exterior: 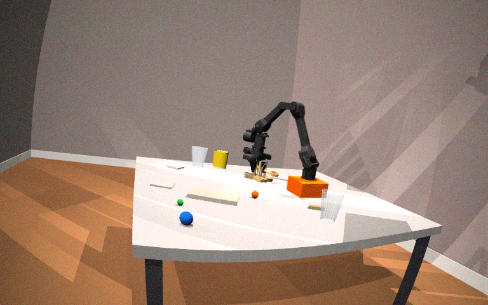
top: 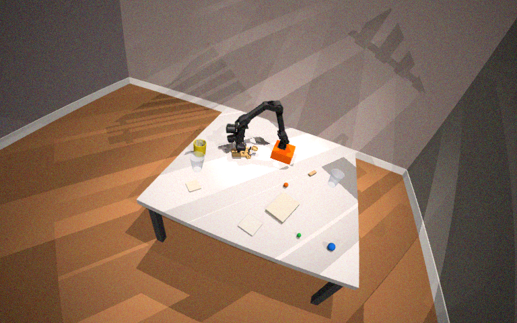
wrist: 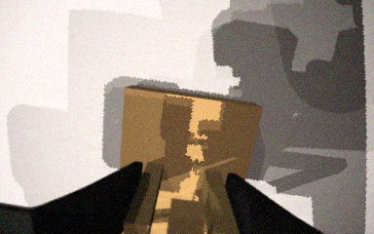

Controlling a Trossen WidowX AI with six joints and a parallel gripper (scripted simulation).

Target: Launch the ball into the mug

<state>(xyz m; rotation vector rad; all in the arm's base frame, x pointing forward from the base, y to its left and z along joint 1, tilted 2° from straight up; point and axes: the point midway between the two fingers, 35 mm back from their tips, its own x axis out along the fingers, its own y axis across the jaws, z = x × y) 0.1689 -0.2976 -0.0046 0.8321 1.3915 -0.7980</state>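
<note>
Now: gripper tip 410 mm to the right of the orange ball, 160 mm short of it and 20 mm above it. The rest, counted from my gripper tip: yellow mug 240 mm to the right, 140 mm ahead; small wooden catapult 70 mm to the left, 30 mm behind, 20 mm above; small wooden block 580 mm to the left, 60 mm behind, 30 mm below.
</note>
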